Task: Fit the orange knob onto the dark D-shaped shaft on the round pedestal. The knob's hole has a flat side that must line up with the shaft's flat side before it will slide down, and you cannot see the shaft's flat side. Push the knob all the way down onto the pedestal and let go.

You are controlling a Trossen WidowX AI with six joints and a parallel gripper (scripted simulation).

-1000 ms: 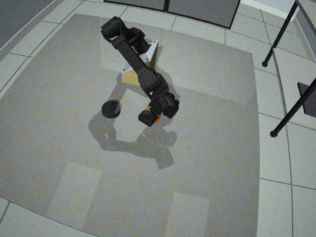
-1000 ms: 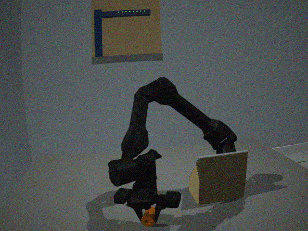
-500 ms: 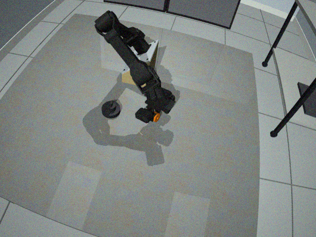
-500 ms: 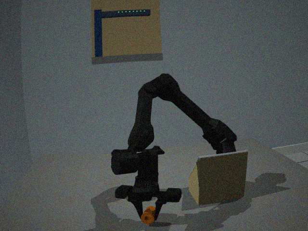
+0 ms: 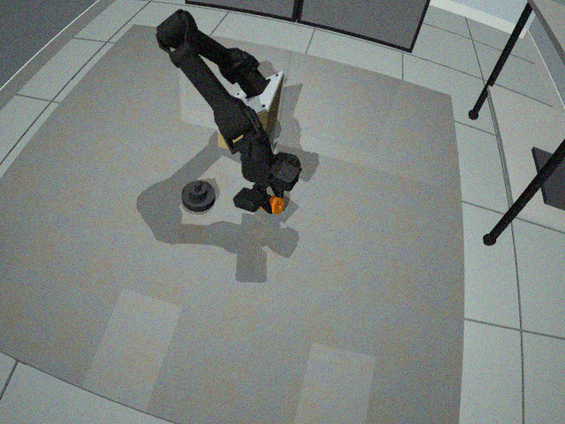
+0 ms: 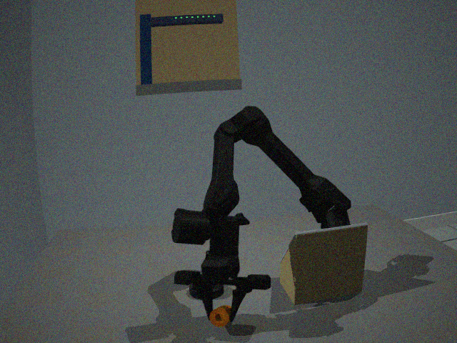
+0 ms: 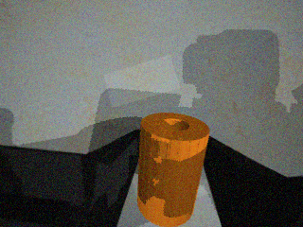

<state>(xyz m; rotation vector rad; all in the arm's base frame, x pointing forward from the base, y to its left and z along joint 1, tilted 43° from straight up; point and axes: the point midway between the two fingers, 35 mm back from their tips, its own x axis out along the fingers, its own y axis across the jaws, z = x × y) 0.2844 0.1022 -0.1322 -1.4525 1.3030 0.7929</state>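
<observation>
My gripper tip is now 20 mm to the left of the orange knob. Round my gripper tip: dark round pedestal: 40 mm ahead, 190 mm to the right.
</observation>
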